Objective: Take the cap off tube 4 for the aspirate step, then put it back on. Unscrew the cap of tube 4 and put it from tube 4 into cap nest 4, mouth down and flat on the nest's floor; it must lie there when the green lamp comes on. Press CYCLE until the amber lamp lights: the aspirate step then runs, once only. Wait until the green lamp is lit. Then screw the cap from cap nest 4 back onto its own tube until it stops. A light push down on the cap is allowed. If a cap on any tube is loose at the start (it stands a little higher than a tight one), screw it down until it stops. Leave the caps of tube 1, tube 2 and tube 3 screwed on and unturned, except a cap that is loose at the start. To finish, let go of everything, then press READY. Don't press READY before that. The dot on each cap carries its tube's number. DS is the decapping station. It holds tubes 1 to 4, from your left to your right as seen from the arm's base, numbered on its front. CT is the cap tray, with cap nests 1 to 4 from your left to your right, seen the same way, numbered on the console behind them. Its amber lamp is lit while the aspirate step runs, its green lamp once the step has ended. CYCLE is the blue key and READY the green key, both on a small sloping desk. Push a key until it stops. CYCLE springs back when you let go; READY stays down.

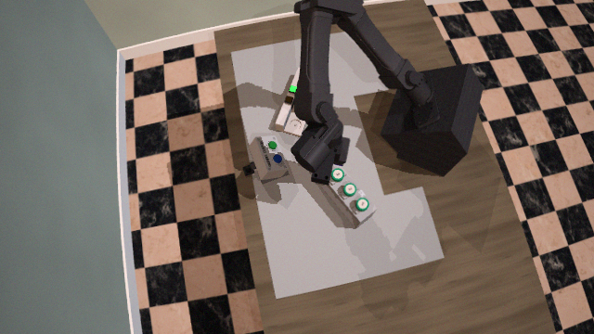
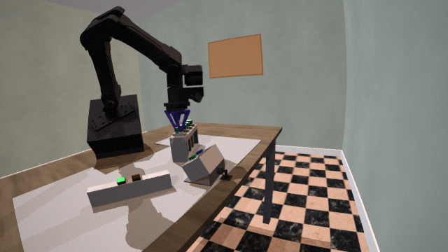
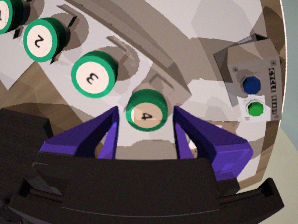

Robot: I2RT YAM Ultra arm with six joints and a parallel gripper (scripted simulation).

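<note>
Right now the cap 3 is 20 mm behind my hand, 50 mm to the left of it and 10 mm below it. Also, from my hand: cap 2: 50 mm behind, 90 mm to the left, 10 mm below; then green ready key: 140 mm ahead, 90 mm to the right, 60 mm below; then blue cycle key: 130 mm ahead, 50 mm to the right, 60 mm below.
</note>
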